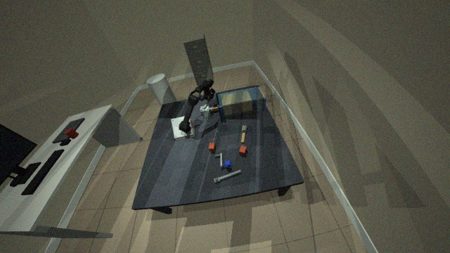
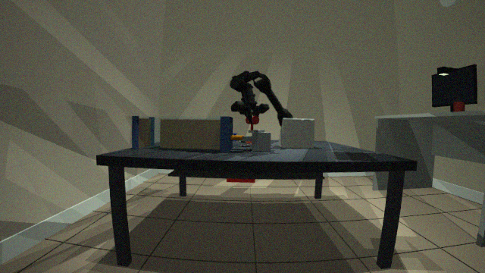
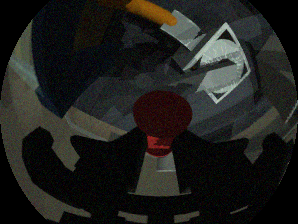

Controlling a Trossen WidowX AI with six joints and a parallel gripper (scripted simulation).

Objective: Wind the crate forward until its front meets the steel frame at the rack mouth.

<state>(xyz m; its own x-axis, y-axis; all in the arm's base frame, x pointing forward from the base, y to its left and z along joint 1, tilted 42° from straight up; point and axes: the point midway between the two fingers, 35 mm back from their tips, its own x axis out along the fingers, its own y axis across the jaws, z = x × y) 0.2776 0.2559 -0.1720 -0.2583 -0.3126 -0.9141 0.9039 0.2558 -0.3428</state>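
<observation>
Right now my gripper tip is 40 mm to the left of the crank arm, 30 mm above it and 20 mm past it. Round my gripper tip: grey winch 100 mm to the right, 100 mm below, 70 mm behind; red knob 10 mm to the right, 10 mm ahead; blue frame 120 mm to the right, 100 mm ahead, 20 mm below.
</observation>
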